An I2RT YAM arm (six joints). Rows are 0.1 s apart.
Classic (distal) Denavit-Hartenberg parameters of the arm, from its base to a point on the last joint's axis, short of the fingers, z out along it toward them. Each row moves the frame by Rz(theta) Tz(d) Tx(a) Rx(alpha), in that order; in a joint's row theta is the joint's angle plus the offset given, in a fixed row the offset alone. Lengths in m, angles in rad.
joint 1: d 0.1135  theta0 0  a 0.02  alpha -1.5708
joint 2: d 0  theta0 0  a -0.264  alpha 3.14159
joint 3: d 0  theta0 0.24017  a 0.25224  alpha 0
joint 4: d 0  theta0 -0.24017  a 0.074  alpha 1.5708
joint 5: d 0  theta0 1.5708  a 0  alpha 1.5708
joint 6: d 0.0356  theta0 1.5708  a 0  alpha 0
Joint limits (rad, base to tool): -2.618..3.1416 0..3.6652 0..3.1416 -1.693..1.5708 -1.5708..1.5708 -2.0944..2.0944
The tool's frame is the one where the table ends.
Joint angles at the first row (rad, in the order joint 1, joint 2, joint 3, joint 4, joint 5, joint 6):
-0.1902, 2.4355, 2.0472, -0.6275, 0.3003, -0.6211
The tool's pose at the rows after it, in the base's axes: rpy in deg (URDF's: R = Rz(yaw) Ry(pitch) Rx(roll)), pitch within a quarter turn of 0, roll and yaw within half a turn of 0; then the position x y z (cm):
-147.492, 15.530, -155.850, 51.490, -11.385, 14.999
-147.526, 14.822, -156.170, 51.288, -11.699, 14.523
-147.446, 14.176, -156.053, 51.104, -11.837, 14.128
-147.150, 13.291, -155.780, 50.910, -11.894, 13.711
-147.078, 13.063, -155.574, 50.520, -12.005, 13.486
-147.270, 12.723, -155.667, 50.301, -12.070, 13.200
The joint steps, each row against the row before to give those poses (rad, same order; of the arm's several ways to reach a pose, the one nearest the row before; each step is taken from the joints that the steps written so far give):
-0.0067, 0.0077, -0.0080, 0.0084, 0.0117, -0.0061
-0.0062, 0.0016, -0.0145, 0.0070, 0.0053, -0.0044
-0.0031, -0.0011, -0.0168, 0.0100, 0.0042, -0.0084
-0.0012, -0.0017, -0.0190, 0.0113, 0.0089, -0.0114
-0.0037, -0.0140, -0.0347, 0.0208, -0.0006, -0.0081
-0.0021, -0.0036, -0.0167, 0.0070, 0.0002, -0.0016

